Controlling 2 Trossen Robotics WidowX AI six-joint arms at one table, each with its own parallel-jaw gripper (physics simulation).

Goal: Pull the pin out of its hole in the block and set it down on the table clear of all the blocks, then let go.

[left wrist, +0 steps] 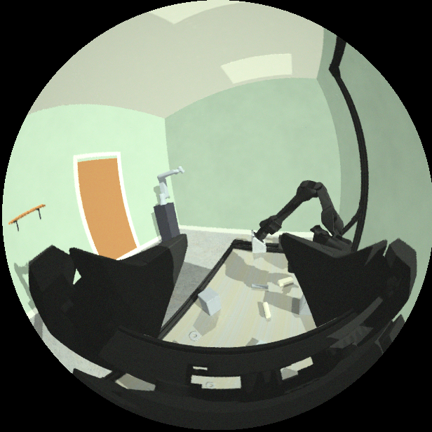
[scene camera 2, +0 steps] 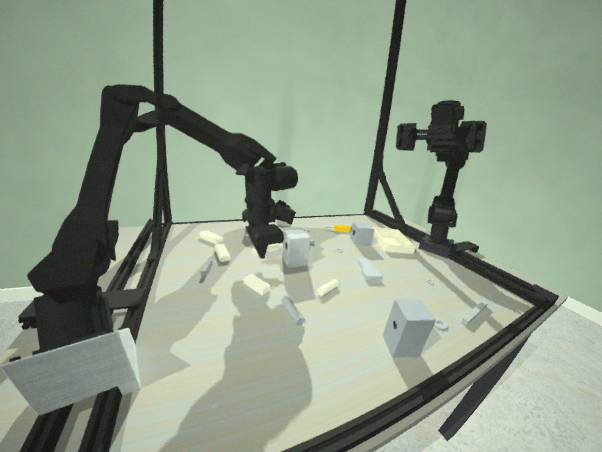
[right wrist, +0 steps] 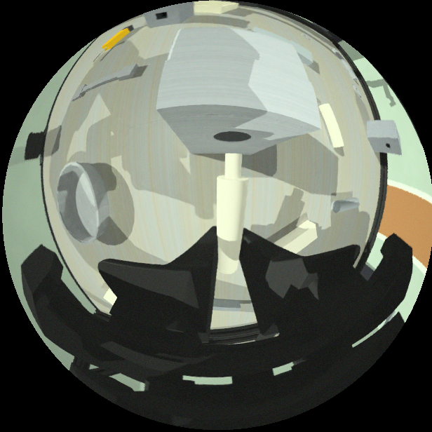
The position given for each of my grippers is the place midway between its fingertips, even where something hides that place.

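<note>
My left gripper (scene camera 2: 430,130) is visible to me, and the left wrist view shows that left gripper (left wrist: 235,238) as well. I can also see my right gripper (scene camera 2: 261,256), with the right wrist view giving me the same right gripper (right wrist: 226,230). As for the cream pin (right wrist: 232,187), I see it there, while the left wrist view does not show it, hidden as it is by my left gripper.
</note>
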